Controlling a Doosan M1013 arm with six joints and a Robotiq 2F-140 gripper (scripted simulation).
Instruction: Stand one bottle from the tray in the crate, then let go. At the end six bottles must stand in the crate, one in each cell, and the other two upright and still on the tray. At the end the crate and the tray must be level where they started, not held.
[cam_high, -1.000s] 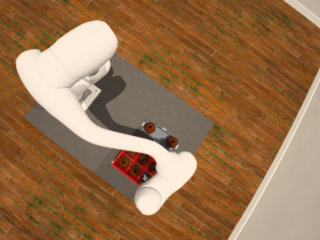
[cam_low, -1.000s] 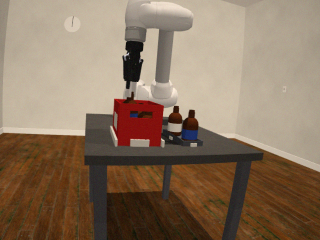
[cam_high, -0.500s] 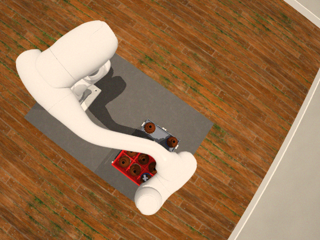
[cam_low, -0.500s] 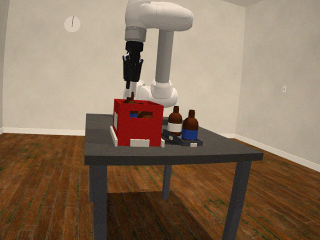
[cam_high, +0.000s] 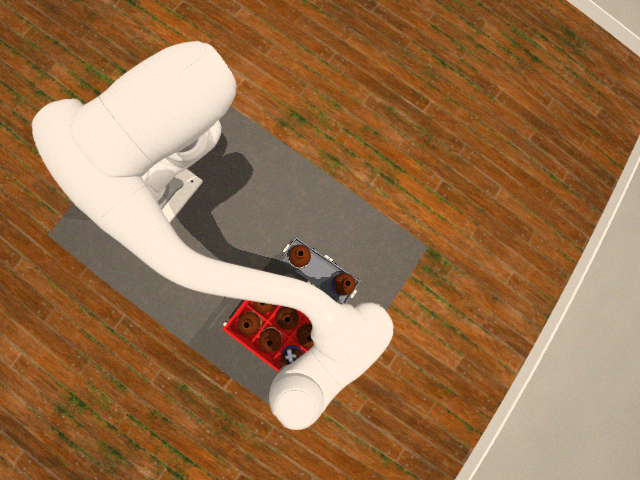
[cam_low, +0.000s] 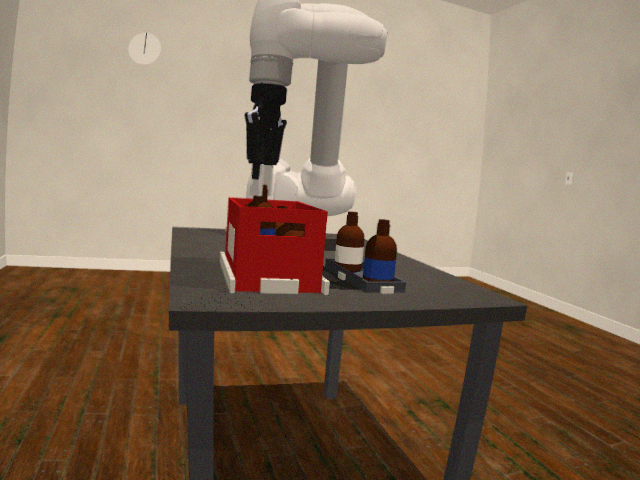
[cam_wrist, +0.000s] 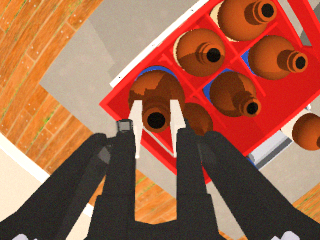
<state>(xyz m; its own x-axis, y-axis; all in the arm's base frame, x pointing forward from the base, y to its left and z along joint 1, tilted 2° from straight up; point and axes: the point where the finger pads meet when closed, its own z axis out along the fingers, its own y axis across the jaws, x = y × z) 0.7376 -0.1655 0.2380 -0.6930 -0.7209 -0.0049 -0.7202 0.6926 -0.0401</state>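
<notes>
The red crate is 90 mm behind my hand, 50 mm to the left of it and 150 mm below it. The rest, counted from my hand: tray (80 mm behind, 290 mm to the left, 220 mm below).
</notes>
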